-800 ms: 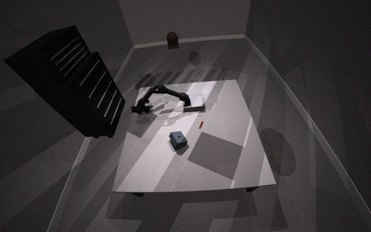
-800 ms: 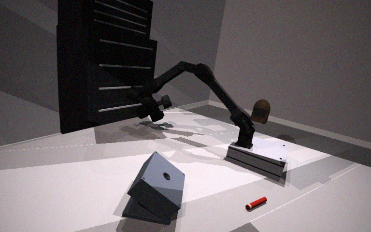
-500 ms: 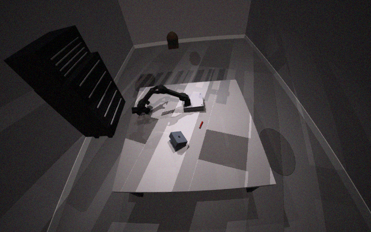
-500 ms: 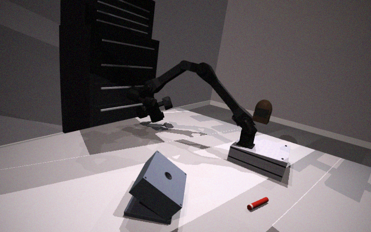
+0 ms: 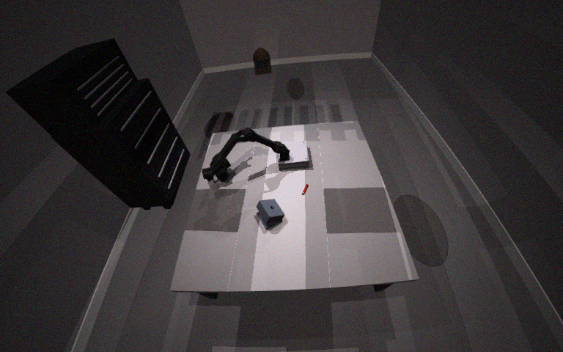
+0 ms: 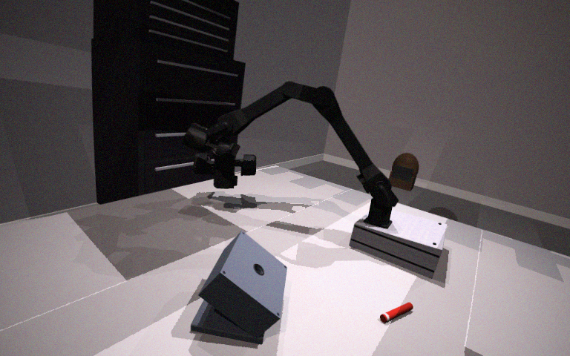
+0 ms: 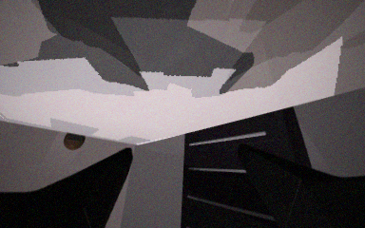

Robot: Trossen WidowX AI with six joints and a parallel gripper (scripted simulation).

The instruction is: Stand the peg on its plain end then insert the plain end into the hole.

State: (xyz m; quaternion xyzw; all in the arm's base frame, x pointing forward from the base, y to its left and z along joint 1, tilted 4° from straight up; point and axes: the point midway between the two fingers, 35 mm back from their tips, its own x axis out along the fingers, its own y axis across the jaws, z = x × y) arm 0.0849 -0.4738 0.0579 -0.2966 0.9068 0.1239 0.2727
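My gripper tip is 20 cm short of the red peg, 60 cm to the right of it and 7 cm above it. Round my gripper tip: grey sloped panel 36 cm ahead, 38 cm to the left, 2 cm below.
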